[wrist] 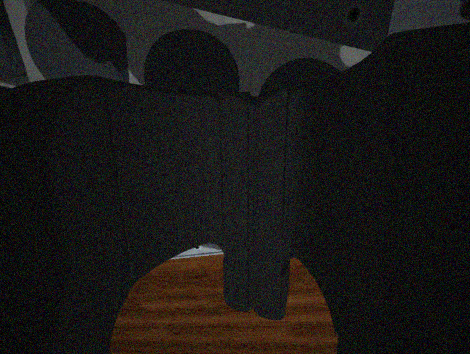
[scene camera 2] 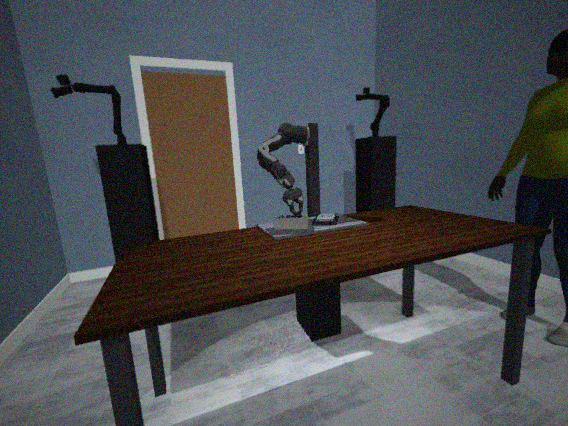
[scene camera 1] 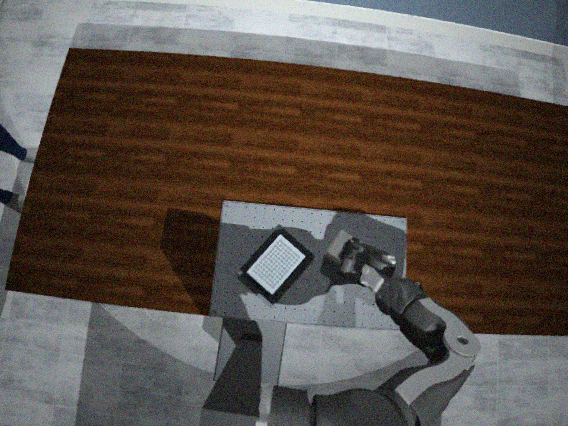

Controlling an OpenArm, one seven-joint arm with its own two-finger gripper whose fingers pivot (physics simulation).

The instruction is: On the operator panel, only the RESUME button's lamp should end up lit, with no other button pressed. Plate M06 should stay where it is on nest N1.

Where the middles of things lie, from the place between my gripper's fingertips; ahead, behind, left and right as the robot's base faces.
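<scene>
Counting from my hand, I find the resume button (wrist: 302, 71) 10 mm to the left of it, 20 mm behind it and 10 mm below it. The retry button (wrist: 187, 60) is 10 mm to the right of my hand, 30 mm behind it and 10 mm below it. As for the white plate M06 (scene camera 1: 273, 267), it is 170 mm to the left of my hand and 60 mm behind it, and 50 mm below it, while the dark nest N1 (scene camera 1: 272, 299) is 60 mm behind my hand, 170 mm to the left of it and 60 mm below it.
</scene>
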